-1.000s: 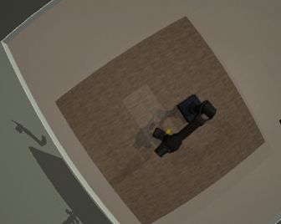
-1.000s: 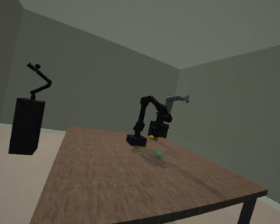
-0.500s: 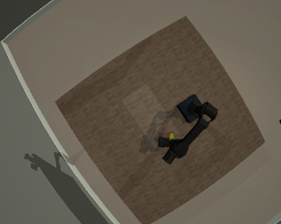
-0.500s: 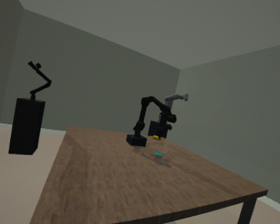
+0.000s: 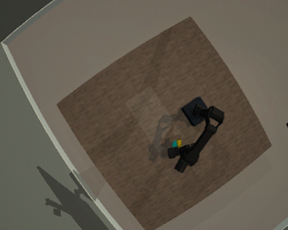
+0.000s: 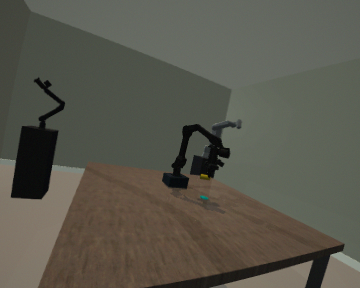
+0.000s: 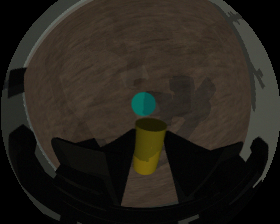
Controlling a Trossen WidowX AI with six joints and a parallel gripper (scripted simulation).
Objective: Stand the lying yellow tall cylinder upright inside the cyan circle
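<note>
Now: gripper tip 14 cm above the cyan circle. Round my gripper tip: yellow tall cylinder (2 cm to the right, 1 cm behind).
</note>
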